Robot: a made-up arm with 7 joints. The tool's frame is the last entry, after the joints. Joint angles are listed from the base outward.
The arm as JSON. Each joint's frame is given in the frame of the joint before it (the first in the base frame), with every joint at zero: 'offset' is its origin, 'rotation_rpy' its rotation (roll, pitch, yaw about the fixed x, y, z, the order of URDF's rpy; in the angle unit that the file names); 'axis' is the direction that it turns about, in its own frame. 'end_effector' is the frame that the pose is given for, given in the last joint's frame.
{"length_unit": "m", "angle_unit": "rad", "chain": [
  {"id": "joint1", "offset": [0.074, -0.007, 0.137], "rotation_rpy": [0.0, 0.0, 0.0], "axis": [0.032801, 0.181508, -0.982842]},
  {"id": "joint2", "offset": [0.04, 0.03, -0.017], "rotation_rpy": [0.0, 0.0, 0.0], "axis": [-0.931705, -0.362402, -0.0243]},
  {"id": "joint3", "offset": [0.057, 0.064, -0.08], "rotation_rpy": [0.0, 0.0, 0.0], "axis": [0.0, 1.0, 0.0]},
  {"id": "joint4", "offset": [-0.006, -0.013, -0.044], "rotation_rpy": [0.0, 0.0, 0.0], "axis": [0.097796, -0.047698, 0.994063]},
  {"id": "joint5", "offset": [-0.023, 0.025, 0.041], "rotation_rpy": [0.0, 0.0, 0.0], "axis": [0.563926, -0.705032, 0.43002]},
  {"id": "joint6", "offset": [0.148, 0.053, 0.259], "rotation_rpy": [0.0, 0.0, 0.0], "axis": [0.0, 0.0, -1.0]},
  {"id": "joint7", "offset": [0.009, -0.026, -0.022], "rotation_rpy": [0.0, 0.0, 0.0], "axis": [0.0, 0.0, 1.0]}
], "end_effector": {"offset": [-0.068, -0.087, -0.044], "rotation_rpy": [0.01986, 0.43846, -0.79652]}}
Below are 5 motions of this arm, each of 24 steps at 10 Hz.
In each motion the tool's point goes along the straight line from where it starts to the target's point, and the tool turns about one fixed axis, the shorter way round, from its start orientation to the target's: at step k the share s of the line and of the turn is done. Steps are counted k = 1, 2, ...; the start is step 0. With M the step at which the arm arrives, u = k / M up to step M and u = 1 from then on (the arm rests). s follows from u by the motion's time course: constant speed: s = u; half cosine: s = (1 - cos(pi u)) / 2; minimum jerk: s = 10 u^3 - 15 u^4 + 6 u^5.
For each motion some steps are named. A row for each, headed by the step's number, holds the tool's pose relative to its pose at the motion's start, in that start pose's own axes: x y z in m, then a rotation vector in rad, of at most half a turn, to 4 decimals.
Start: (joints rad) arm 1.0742 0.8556 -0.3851 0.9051 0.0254 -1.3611 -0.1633
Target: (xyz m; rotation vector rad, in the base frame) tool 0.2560 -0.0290 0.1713 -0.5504 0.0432 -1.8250
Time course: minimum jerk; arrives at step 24
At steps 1, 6, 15, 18, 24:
1: -0.0001 0.0000 -0.0001 0.0006 0.0002 -0.0014
6: -0.0134 -0.0014 -0.0085 0.0932 0.0269 -0.2071
15: -0.0942 -0.0099 -0.0593 0.6529 0.1882 -1.4501
18: -0.1165 -0.0123 -0.0734 0.8075 0.2328 -1.7937
24: -0.1299 -0.0137 -0.0819 0.9007 0.2596 -2.0008

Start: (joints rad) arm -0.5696 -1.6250 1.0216 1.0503 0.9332 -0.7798 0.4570
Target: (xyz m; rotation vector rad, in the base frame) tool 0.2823 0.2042 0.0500 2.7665 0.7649 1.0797
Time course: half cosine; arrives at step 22
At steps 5, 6, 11, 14, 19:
5: -0.0017 0.0164 -0.0024 -0.0290 -0.0182 -0.0456
6: -0.0025 0.0232 -0.0035 -0.0410 -0.0257 -0.0645
11: -0.0071 0.0673 -0.0100 -0.1188 -0.0745 -0.1868
14: -0.0101 0.0953 -0.0142 -0.1682 -0.1055 -0.2645
19: -0.0136 0.1285 -0.0192 -0.2269 -0.1423 -0.3568

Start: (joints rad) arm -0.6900 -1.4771 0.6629 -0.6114 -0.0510 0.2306 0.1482
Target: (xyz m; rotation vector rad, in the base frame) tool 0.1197 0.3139 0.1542 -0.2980 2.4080 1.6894
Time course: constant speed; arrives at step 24
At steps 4, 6, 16, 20, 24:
4: -0.0105 0.0203 -0.0202 -0.2066 0.1000 0.1352
6: -0.0157 0.0305 -0.0302 -0.3098 0.1501 0.2028
16: -0.0420 0.0814 -0.0807 -0.8262 0.4002 0.5408
20: -0.0525 0.1017 -0.1008 -1.0328 0.5002 0.6760
24: -0.0630 0.1221 -0.1210 -1.2393 0.6003 0.8112

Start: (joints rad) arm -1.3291 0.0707 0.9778 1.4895 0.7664 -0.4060 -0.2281
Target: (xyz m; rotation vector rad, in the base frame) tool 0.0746 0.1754 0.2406 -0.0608 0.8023 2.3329
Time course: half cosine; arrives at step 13
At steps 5, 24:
5: -0.0223 0.0455 -0.0397 -0.2607 -0.0595 -0.0037
24: -0.0690 0.1410 -0.1230 -0.8077 -0.1843 -0.0116

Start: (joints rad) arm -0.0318 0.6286 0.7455 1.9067 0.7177 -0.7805 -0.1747
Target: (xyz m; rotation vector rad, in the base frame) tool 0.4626 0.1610 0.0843 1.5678 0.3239 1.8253
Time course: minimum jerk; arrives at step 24
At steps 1, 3, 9, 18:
1: 0.0000 -0.0001 0.0000 0.0000 -0.0004 0.0005
3: 0.0000 -0.0016 0.0008 0.0003 -0.0096 0.0123
9: -0.0006 -0.0275 0.0137 0.0058 -0.1648 0.2102
18: -0.0021 -0.0895 0.0446 0.0190 -0.5369 0.6846

